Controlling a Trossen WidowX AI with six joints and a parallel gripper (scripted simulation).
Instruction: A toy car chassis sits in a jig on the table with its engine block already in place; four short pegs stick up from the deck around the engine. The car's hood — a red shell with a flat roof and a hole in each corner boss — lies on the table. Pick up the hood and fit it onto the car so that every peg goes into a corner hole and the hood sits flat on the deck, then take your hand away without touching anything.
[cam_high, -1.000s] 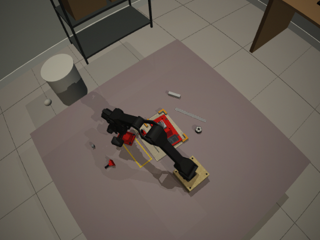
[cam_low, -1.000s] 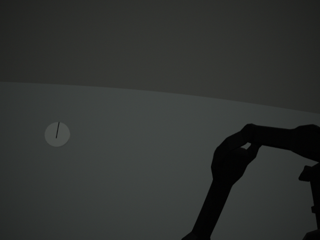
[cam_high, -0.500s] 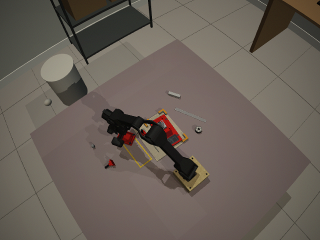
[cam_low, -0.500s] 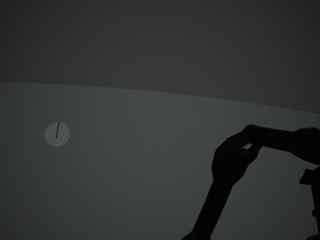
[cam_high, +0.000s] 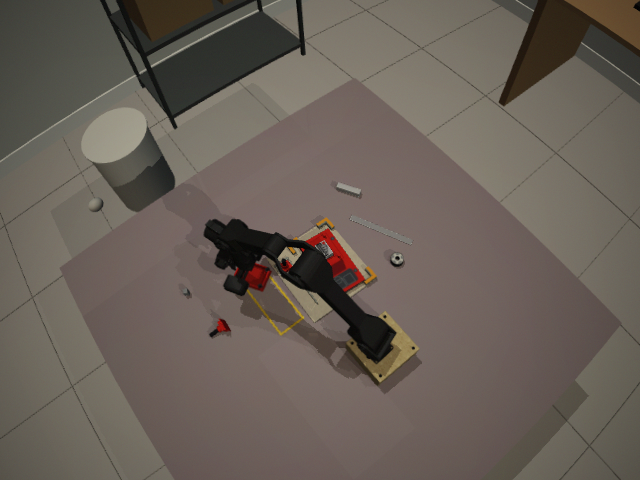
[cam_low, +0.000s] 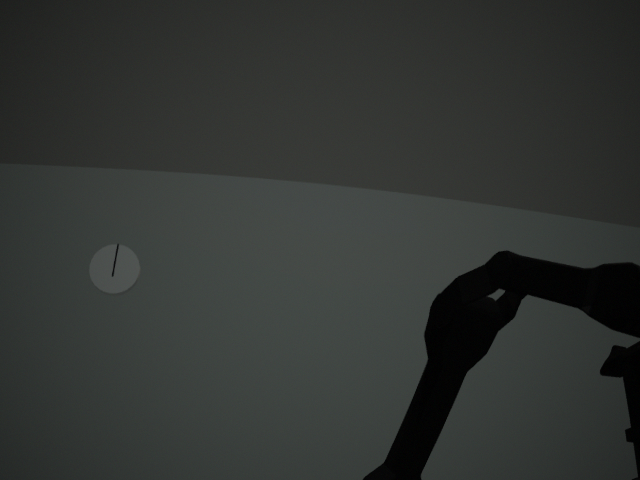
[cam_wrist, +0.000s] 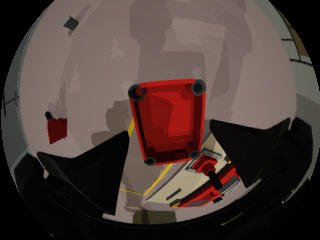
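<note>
My gripper tip is now 1 cm above the red hood. From my gripper tip the other things lie so: grey bar (3 cm ahead, 42 cm to the right, 1 cm below); tiny grey piece (9 cm ahead, 19 cm to the left, 1 cm below); grey engine block (9 cm behind, 20 cm to the right).
</note>
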